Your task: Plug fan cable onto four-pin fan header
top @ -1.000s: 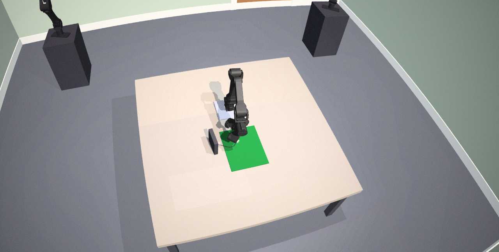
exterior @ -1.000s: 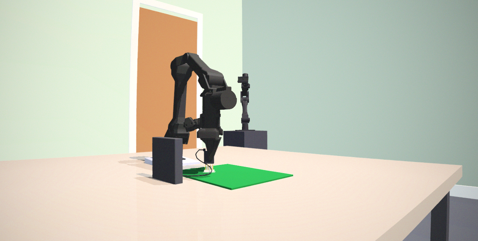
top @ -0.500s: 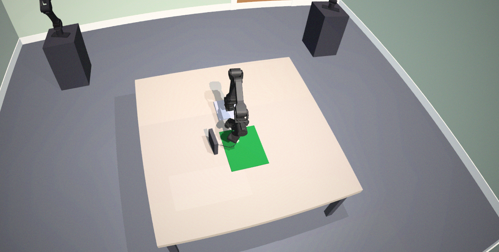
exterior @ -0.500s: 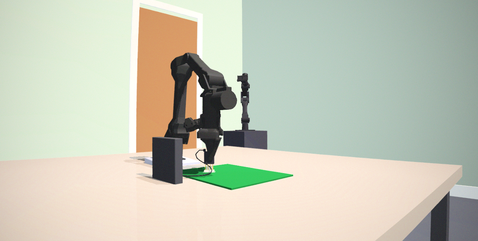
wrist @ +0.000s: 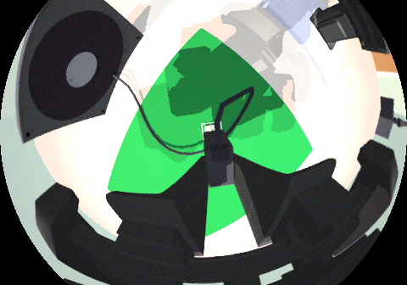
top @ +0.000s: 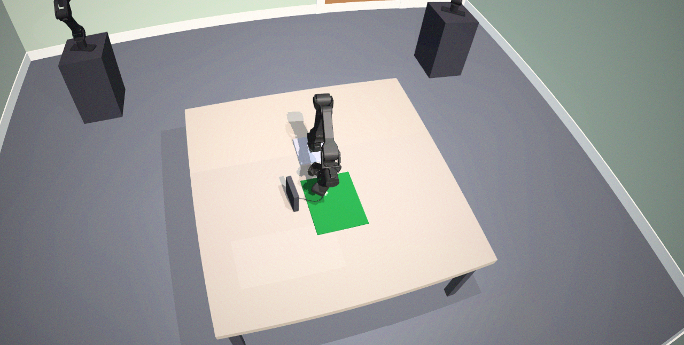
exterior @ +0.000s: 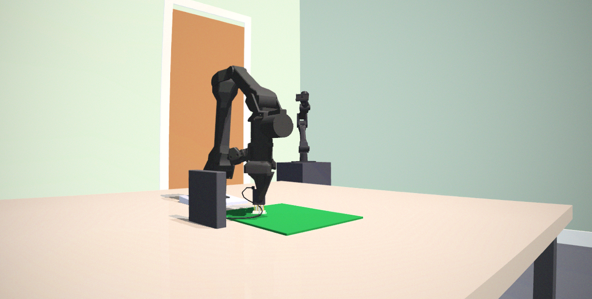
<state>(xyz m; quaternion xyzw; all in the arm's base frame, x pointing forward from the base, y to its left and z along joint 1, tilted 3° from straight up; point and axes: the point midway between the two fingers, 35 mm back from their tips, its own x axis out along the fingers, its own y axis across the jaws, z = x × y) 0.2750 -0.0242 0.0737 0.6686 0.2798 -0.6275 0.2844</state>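
My gripper tip is 40 mm above the four-pin header. Also, from my gripper tip: black fan (150 mm to the right, 20 mm above, 10 mm ahead); then green board (60 mm ahead, 50 mm below, 30 mm to the left); then black plug (10 mm to the right, 10 mm above).
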